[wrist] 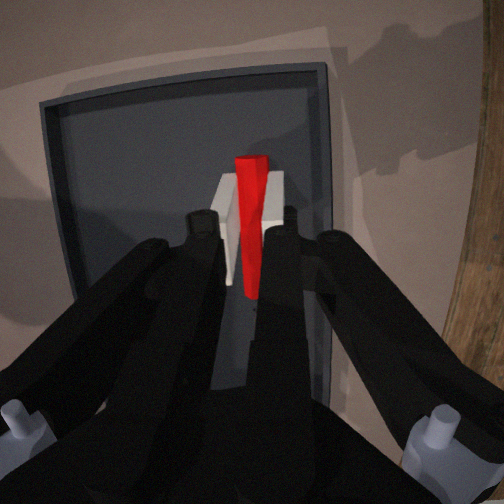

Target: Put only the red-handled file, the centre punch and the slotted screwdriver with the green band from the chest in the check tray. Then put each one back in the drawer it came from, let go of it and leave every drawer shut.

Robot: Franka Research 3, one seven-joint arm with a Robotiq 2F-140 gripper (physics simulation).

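Note:
My gripper (242,227) fills the lower half of the wrist view, its two black fingers closed around the red-handled file (251,220). The red handle runs between the fingertips and points away from me. A pale grey part of the file (272,200) shows on both sides of the handle. Straight below lies the dark grey check tray (165,165) with a raised rim, and the file is over its right half. I cannot tell whether the file touches the tray floor. No other tool is in view.
The tray lies on a brownish-grey surface (415,200) crossed by shadows of the arm. A wooden edge (480,260) runs down the right side of the view. The chest and its drawers are out of view.

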